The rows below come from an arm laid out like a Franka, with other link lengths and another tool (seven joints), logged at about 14 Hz.
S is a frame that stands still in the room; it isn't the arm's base.
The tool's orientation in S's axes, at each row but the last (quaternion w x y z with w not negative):
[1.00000 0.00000 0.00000 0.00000]
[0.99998 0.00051 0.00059 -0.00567]
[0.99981 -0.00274 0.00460 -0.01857]
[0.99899 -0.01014 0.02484 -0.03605]
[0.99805 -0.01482 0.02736 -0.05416]
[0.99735 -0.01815 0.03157 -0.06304]
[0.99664 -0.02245 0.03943 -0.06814]
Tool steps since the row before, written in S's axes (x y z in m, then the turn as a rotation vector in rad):
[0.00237 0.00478 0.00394 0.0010 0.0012 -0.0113]
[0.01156 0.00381 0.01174 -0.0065 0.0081 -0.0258]
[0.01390 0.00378 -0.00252 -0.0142 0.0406 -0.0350]
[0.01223 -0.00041 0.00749 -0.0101 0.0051 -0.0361]
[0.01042 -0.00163 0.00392 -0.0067 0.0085 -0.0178]
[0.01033 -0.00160 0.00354 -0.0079 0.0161 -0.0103]
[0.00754 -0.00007 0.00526 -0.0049 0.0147 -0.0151]
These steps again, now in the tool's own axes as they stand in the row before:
[0.00237 0.00478 0.00394 0.0010 0.0012 -0.0113]
[0.01150 0.00395 0.01175 -0.0066 0.0080 -0.0258]
[0.01377 0.00431 -0.00237 -0.0154 0.0402 -0.0349]
[0.01185 0.00030 0.00809 -0.0087 0.0052 -0.0365]
[0.01031 -0.00063 0.00445 -0.0066 0.0083 -0.0179]
[0.01022 -0.00044 0.00415 -0.0092 0.0154 -0.0103]
[0.00706 0.00068 0.00585 -0.0057 0.0146 -0.0149]

